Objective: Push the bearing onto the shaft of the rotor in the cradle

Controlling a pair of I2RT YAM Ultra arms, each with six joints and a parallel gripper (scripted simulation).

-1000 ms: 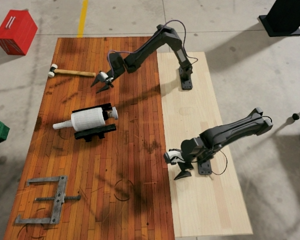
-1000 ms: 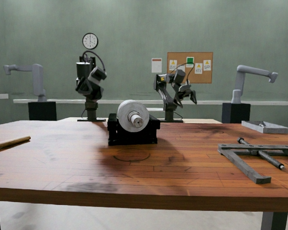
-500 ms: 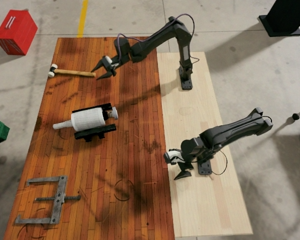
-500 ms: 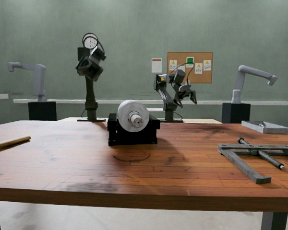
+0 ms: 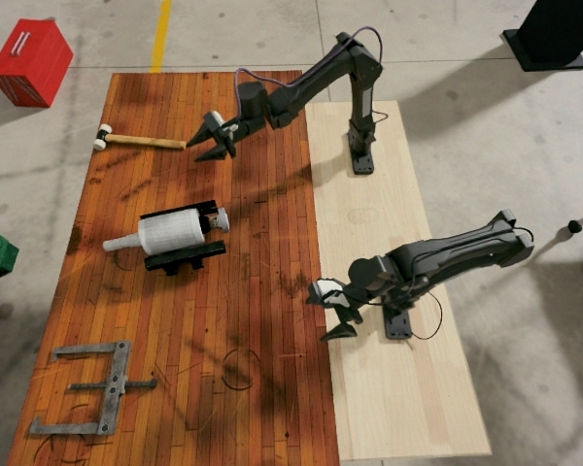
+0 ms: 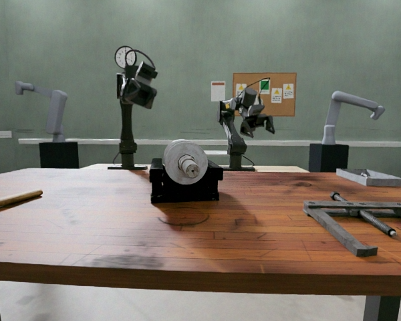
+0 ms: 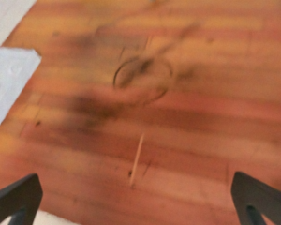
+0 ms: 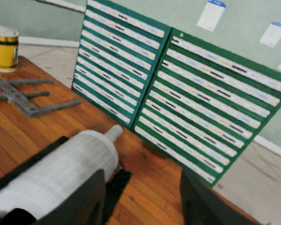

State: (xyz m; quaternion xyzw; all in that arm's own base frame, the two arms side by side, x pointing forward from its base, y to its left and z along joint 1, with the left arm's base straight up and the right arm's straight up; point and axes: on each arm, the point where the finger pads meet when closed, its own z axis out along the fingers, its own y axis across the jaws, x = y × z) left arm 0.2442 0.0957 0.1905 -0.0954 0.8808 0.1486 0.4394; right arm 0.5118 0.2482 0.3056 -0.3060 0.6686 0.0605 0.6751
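The blue-ringed bearing lies 5 cm behind my right hand, 9 cm to the left of it and 19 cm below it. Also, from my right hand: white rotor 9 cm ahead, 12 cm to the left, 19 cm below; black cradle 9 cm ahead, 12 cm to the left, 24 cm below.
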